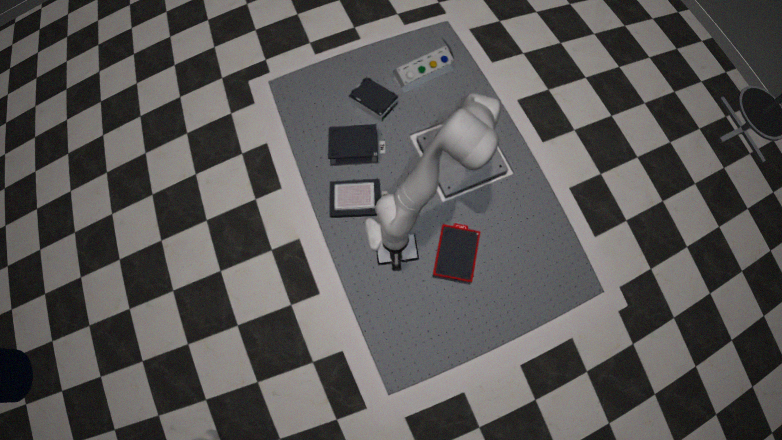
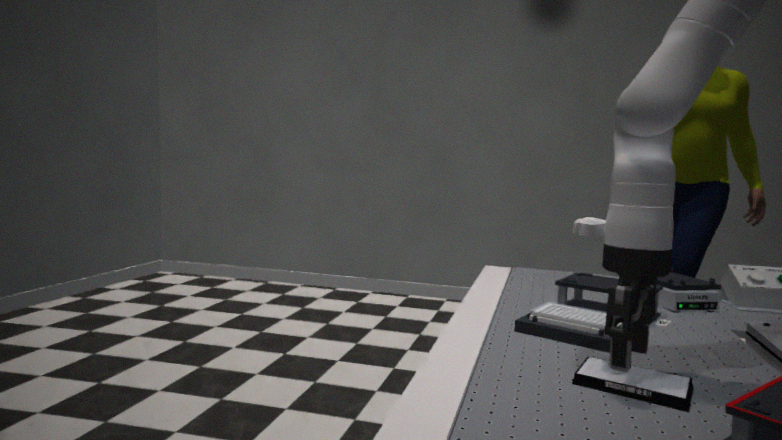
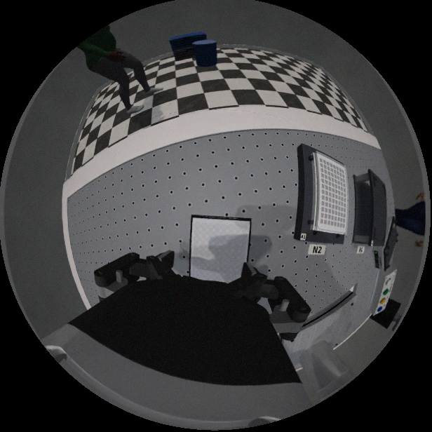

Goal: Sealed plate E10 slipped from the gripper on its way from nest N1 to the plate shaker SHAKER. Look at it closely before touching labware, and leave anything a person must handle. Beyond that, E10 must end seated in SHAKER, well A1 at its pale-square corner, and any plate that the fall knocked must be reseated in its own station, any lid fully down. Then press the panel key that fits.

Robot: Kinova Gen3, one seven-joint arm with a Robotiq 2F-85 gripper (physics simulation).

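Frame: origin at the arm's base, x ahead, y left, z up, level; centimetres.
Seen in the pictures: gripper, fingertip midpoint: [image 2: 629, 360].
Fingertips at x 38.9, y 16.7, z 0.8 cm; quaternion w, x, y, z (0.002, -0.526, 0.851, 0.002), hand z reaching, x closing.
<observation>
Pixels of each thing's top centre, then the offset from my fingertips to it. "spot": a spot on its surface instead.
- pale well plate at its top centre: [image 2: 576, 312] [image 1: 354, 195] dx +2.6, dy -22.5, dz +0.0 cm
- nest N2 at its top centre: [image 2: 576, 316] [image 1: 354, 196] dx +2.6, dy -22.5, dz -0.6 cm
- shaker at a spot on its surface: [image 2: 697, 302] spot: dx -23.4, dy -45.7, dz -1.6 cm
- key panel at its top centre: [image 1: 424, 59] dx -43.4, dy -55.4, dz +4.7 cm
- raised dark station at its top centre: [image 2: 608, 280] [image 1: 352, 140] dx -5.7, dy -39.2, dz +2.6 cm
- red-edged dark station at its top centre: [image 1: 457, 252] dx -15.8, dy +10.0, dz +0.7 cm
A dark-sided plate with a pale, sealed-looking top [image 1: 410, 250] [image 2: 664, 379] [image 3: 220, 237] lies flat on the bench, outside the nests; its side label is too blurred to read. My gripper [image 1: 396, 267] [image 2: 626, 365] [image 3: 207, 264] is open and empty, low at this plate; contact is unclear. A pale well plate [image 1: 354, 195] [image 2: 568, 316] [image 3: 331, 195] rests in nest N2 [image 1: 354, 213] [image 3: 303, 195]; I cannot tell whether it is fully seated. The shaker [image 1: 374, 98] [image 2: 697, 302] has a dark top and a green display. The key panel [image 1: 407, 79] [image 3: 385, 292] has white, green, yellow and blue keys.
A raised dark station [image 1: 352, 141] [image 3: 376, 207] stands beyond N2. A red-edged dark station [image 1: 457, 252] [image 2: 765, 411] stands near the loose plate. My arm's base plate [image 1: 470, 183] is behind them. People in yellow [image 2: 699, 136] and green [image 3: 102, 50] are beyond the bench.
</observation>
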